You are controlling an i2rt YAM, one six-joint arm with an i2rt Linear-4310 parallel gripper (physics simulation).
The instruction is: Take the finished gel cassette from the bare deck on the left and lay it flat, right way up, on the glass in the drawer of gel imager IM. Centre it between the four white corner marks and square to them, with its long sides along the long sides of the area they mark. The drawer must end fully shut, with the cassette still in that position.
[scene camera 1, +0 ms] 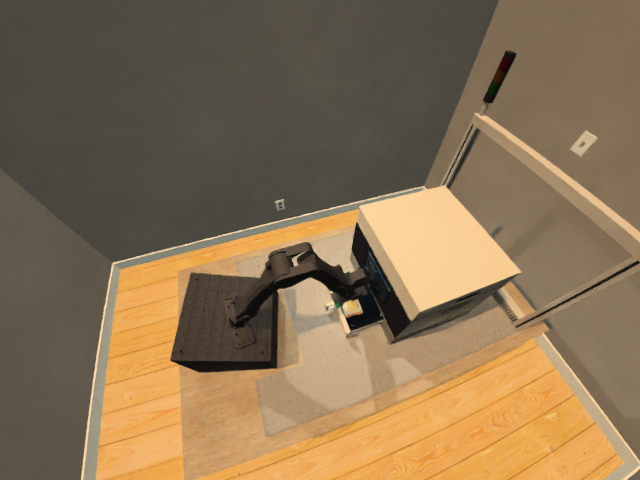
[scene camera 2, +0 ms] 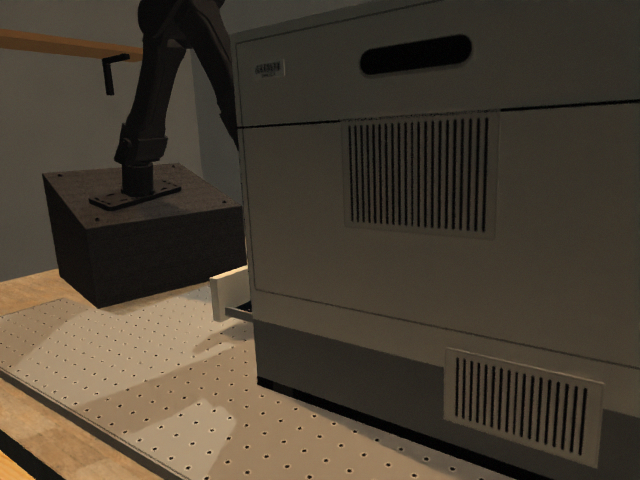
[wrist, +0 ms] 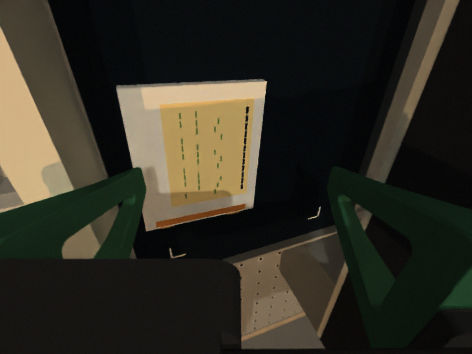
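Pixels of known places: gripper, fingertip midpoint: [scene camera 1: 352,298] [wrist: 236,177]; arm's base, link origin: [scene camera 1: 237,320] [scene camera 2: 138,195].
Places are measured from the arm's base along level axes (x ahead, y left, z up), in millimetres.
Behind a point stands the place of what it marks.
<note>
The gel cassette [scene camera 1: 353,308] @[z -140, x 456, y -106 mm] [wrist: 210,150] @[z -140, x 461, y -79 mm], white with a yellow gel, dark bands and an orange strip, lies flat with its gel face up on the dark glass [wrist: 310,125] @[z -147, x 537, y -87 mm] of the open drawer. It sits towards the drawer's front panel [scene camera 1: 341,321] @[z -108, x 373, y -143 mm] [scene camera 2: 230,291] @[z -118, x 385, y -176 mm]. In the wrist view two white corner marks show, a lower left mark [wrist: 174,254] @[z -146, x 415, y -166 mm] and a lower right mark [wrist: 316,215] @[z -146, x 549, y -185 mm]; the cassette's left edge appears outside the left mark. The other two marks are not visible. My gripper [wrist: 236,177] @[z -104, x 465, y -77 mm] is open and empty, its green fingers wide apart above the drawer.
Gel imager IM [scene camera 1: 439,253] @[z 216, x 716, y -170 mm] [scene camera 2: 413,268] @[z -6, x 724, y -330 mm] stands directly behind the drawer, close to the arm's wrist. The arm's dark base block [scene camera 1: 227,330] @[z 9, x -43, y -24 mm] [scene camera 2: 170,263] @[z -133, x 116, y -39 mm] is on the left. A framed clear panel and a signal tower [scene camera 1: 499,77] @[z 585, x 1189, y 203 mm] stand beyond the imager.
</note>
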